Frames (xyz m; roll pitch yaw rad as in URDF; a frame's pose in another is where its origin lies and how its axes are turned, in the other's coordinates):
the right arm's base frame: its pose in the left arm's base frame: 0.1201 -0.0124 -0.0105 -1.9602 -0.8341 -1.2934
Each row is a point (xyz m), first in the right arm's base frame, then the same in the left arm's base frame.
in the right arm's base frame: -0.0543 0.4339 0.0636
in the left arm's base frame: 0.0946 -0.3095 -0.3366
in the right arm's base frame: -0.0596 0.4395 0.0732
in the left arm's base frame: 0.1019 -0.3105 -0.3465
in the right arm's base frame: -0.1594 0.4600 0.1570
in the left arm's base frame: 0.1609 -0.2631 -0.4545
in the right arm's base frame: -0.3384 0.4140 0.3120
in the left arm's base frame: 0.2860 -0.1150 -0.5980
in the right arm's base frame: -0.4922 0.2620 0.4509
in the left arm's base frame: 0.4190 0.0980 -0.6529
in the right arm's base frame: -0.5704 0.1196 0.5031
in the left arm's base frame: 0.4803 0.2563 -0.6356
